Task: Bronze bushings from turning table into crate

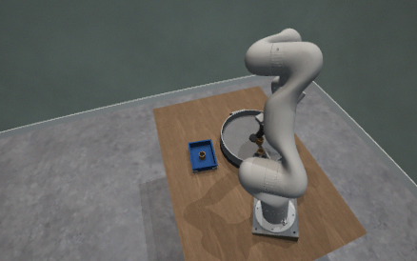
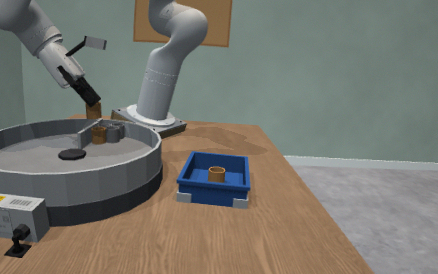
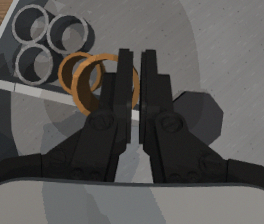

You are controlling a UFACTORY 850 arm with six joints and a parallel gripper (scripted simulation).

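Now: hand 310 mm to the right of the blue crate, 160 mm above it and 110 mm short of it. From my hand the other things lie so: turning table 130 mm below, 60 mm ahead, 30 mm to the right.
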